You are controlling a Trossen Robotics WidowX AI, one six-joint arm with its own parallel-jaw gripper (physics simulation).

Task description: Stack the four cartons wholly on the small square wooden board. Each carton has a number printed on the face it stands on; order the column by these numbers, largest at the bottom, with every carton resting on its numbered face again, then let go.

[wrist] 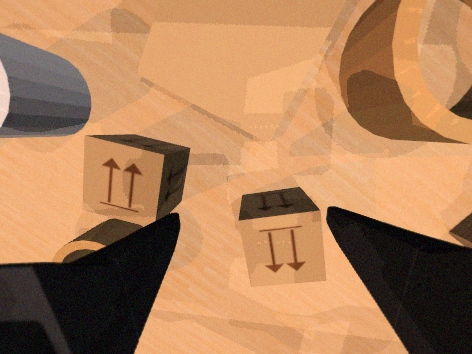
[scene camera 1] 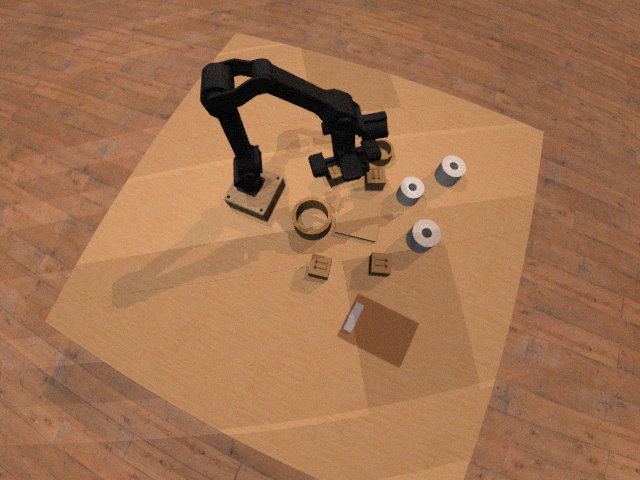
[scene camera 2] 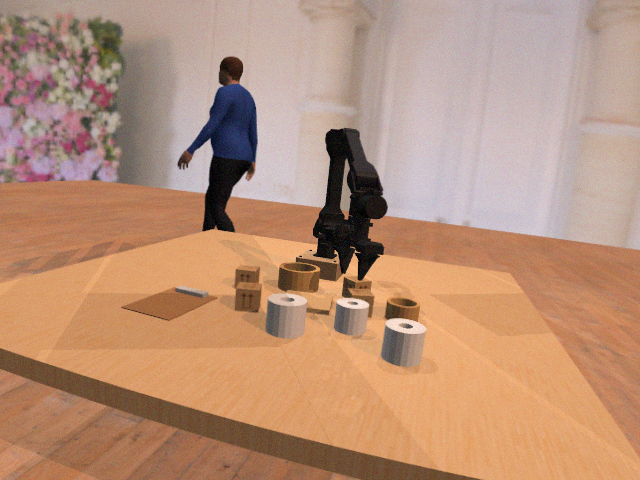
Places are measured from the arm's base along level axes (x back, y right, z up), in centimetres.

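Pixels of known places: gripper, between the fingertips: (wrist: pixel 253 216) (scene camera 2: pixel 351 277); arm's base, origin of its link: (scene camera 1: pixel 250 184) (scene camera 2: pixel 325 255).
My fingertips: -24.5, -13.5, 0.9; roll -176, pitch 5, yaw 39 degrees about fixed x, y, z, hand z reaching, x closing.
Observation:
Ahead of a thing's pixels: the offset from my fingertips to its top centre, as dx, dy, dz.
My gripper (scene camera 1: pixel 345 164) (scene camera 2: pixel 353 275) (wrist: pixel 253 216) is open and empty, pointing down above one brown carton @[+3.6, -1.2, -1.2] (scene camera 1: pixel 334 176) (scene camera 2: pixel 356 283) (wrist: pixel 284 250). In the wrist view that carton lies between the fingertips, nearer the right one. A second carton @[-8.1, -4.2, -1.2] (scene camera 1: pixel 375 179) (wrist: pixel 123 180) stands beside it, left of the fingers in the wrist view. A third carton @[-3.9, +27.4, -1.2] (scene camera 1: pixel 320 266) (scene camera 2: pixel 247 275) and a fourth carton @[-18.7, +20.2, -1.2] (scene camera 1: pixel 379 263) (scene camera 2: pixel 248 298) stand on the other side of the thin square board @[-8.4, +8.9, -5.4] (scene camera 1: pixel 356 233) (scene camera 2: pixel 318 303) (wrist: pixel 200 65). The board bears no carton. The printed numbers are hidden; arrows show on the cartons.
A large ring @[+3.9, +15.3, -0.7] (scene camera 1: pixel 312 233) (scene camera 2: pixel 298 280) (wrist: pixel 370 110) stands near the board. A small ring @[-6.4, -14.5, -2.4] (scene camera 2: pixel 402 311) stands near the second carton. White rolls @[-19.4, -4.4, -0.6] (scene camera 1: pixel 410 196) @[-29.1, -16.5, -0.1] (scene camera 1: pixel 447 176) @[-27.2, +7.8, +0.3] (scene camera 1: pixel 421 243) stand beyond. A brown clipboard @[-25.2, +36.5, -5.4] (scene camera 1: pixel 385 330) (scene camera 2: pixel 165 305) lies flat on the table.

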